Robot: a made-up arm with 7 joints.
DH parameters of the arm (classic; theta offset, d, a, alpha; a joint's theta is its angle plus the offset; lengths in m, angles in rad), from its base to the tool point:
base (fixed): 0 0 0 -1.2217
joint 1: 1.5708 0 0 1.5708
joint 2: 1.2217 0 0 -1.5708
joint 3: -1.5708 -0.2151 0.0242 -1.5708
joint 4: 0 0 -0.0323 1.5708
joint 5: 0 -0.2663 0 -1.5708
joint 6: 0 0 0 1.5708
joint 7: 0 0 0 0
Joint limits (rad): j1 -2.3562..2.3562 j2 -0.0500..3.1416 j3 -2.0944..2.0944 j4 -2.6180..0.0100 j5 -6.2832..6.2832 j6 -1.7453..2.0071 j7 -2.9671..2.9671
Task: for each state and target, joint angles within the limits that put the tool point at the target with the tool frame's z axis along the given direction. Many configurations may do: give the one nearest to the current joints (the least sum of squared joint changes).
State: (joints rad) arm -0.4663 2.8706 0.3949 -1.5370 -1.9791 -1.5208 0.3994
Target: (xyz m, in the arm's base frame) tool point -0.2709 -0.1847 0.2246 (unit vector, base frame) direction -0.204 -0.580 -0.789
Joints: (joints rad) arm -1.2856 3.1084 0.8562 -1.4598 -1.8644 -1.7453 0.3994
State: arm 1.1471 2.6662 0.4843 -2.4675 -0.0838 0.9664 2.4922
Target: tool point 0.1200 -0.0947 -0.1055 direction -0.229 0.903 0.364
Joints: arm 1.1032 2.9450 0.9122 -2.6161 -0.7150 0.7864 2.4922
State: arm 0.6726 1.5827 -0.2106 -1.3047 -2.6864 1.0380 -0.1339
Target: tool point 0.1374 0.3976 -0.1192 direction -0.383 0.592 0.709
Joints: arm 0.4585 1.7260 -0.3851 -1.1308 -3.3097 1.2860 -0.1339
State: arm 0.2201 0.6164 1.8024 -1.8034 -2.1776 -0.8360 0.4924
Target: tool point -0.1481 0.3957 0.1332 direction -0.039 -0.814 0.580
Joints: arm 0.8992 1.0837 1.9248 -1.0736 -2.3953 -1.3406 0.4924
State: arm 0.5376 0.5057 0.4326 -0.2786 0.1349 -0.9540 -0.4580
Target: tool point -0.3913 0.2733 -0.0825 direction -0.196 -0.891 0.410
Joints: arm 1.2277 0.8058 0.5317 -0.1576 0.1826 -1.0580 -0.4580
